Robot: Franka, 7 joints.
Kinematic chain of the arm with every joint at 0, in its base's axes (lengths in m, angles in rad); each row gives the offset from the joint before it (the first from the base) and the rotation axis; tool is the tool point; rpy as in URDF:
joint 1: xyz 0 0 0.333 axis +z
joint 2: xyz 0 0 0 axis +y
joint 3: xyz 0 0 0.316 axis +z
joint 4: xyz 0.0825 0 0 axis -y
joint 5: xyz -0.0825 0 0.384 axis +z
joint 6: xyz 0 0 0 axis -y
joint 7: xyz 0.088 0 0 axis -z
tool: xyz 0 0 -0.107 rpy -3.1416 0 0
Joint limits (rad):
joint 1: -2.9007..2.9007
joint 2: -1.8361..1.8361
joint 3: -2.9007..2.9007
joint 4: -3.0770..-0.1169
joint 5: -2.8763..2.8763
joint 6: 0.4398..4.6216
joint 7: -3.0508..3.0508
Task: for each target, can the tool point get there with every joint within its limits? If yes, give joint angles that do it. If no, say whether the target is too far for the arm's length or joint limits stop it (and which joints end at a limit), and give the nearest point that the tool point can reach.
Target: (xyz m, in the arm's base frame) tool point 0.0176 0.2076 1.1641
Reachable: yes | joints -2.0087 -0.4063 -0.4784 -0.3767 -0.1345 2.6997 1.0920
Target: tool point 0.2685 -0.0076 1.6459
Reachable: no: too far | nearest point 0.1719 -0.0049 1.1735 | short by 0.482 m
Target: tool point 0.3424 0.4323 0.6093
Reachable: yes | joints 1.8297 -0.1163 -1.0061 -1.7821 0.8531 1.7457 -2.0717
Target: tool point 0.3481 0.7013 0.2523
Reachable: yes | joints -1.7091 -1.5472 1.5685 -0.7586 -0.8351 3.7474 -0.4188
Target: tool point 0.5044 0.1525 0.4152
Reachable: yes | joints -1.1380 -0.1961 1.5052 -2.1770 -0.9940 1.9759 -0.0986
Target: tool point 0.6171 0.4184 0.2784
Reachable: yes | joints 0.6302 1.0415 0.2402 -0.9523 1.7710 3.6348 1.4896
